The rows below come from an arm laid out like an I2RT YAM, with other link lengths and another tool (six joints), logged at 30 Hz.
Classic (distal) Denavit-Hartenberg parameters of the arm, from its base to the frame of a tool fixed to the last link. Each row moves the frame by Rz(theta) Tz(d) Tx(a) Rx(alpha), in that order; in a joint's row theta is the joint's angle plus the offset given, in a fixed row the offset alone. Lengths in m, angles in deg.
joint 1: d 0.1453, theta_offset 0, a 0.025, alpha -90
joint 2: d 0, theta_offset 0, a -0.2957, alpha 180
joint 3: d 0, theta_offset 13.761, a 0.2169, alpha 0
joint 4: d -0.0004, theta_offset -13.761, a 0.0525, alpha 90
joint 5: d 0.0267, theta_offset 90, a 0, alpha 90
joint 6: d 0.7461, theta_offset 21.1, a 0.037, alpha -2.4
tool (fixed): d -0.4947, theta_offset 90, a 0, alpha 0
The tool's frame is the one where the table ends.
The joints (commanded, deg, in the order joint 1, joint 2, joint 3, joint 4, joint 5, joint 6), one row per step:
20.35, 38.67, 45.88, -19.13, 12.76, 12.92
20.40, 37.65, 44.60, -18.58, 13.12, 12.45
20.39, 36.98, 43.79, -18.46, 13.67, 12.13
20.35, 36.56, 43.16, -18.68, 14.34, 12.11
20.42, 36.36, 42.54, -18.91, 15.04, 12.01
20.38, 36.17, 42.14, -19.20, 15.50, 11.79
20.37, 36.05, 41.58, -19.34, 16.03, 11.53
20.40, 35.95, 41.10, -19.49, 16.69, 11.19
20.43, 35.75, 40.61, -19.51, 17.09, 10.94
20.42, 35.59, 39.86, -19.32, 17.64, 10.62
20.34, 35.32, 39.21, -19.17, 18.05, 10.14
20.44, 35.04, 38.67, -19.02, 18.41, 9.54
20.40, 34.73, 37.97, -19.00, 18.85, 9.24
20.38, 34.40, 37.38, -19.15, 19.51, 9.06
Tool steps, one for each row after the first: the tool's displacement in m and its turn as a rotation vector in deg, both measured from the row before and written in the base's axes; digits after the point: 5 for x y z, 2 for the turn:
-0.00228, -0.00220, -0.00319, -0.42, -0.35, -0.21
-0.00186, -0.00317, -0.00292, -0.42, -0.06, -0.49
-0.00171, -0.00376, -0.00428, -0.30, 0.35, -0.69
-0.00118, -0.00314, -0.00507, -0.46, 0.55, -0.59
-0.00116, -0.00262, -0.00355, -0.49, 0.41, -0.44
-0.00086, -0.00266, -0.00437, -0.57, 0.48, -0.47
-0.00086, -0.00301, -0.00369, -0.67, 0.42, -0.53
-0.00084, -0.00188, -0.00293, -0.44, 0.24, -0.30
-0.00063, -0.00263, -0.00412, -0.58, 0.31, -0.46
-0.00086, -0.00244, -0.00299, -0.65, 0.16, -0.36
-0.00071, -0.00133, -0.00199, -0.71, 0.05, -0.10
-0.00126, -0.00250, -0.00394, -0.53, 0.30, -0.39
-0.00168, -0.00347, -0.00367, -0.49, 0.32, -0.61

